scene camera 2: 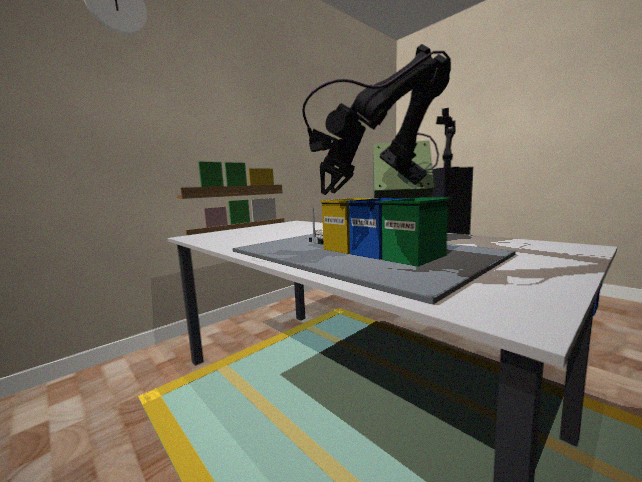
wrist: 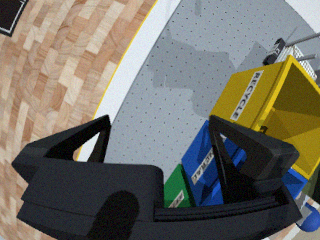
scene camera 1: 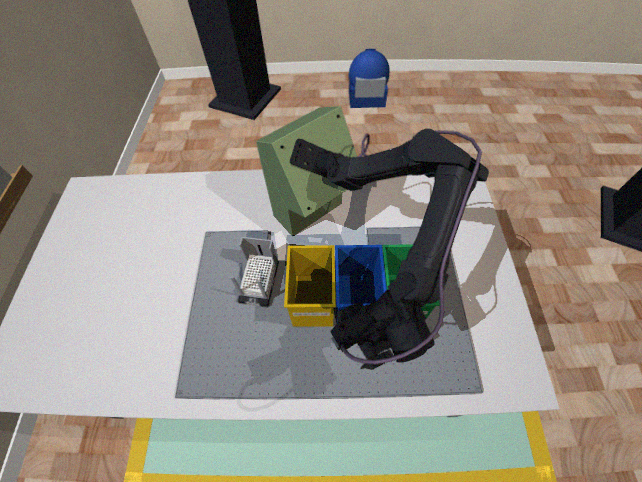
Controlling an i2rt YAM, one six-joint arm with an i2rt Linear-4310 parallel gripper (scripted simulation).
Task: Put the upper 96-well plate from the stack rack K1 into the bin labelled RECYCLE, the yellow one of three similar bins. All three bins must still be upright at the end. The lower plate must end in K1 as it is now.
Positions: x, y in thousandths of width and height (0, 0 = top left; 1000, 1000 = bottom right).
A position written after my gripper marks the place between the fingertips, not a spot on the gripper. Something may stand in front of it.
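Note:
Yellow recycle bin (scene camera 1: 484, 570) (scene camera 2: 523, 443). Green bin (scene camera 2: 646, 478) (wrist: 555, 806). Blue bin (scene camera 1: 562, 576) (scene camera 2: 569, 449) (wrist: 623, 685). My gripper (scene camera 2: 512, 401).

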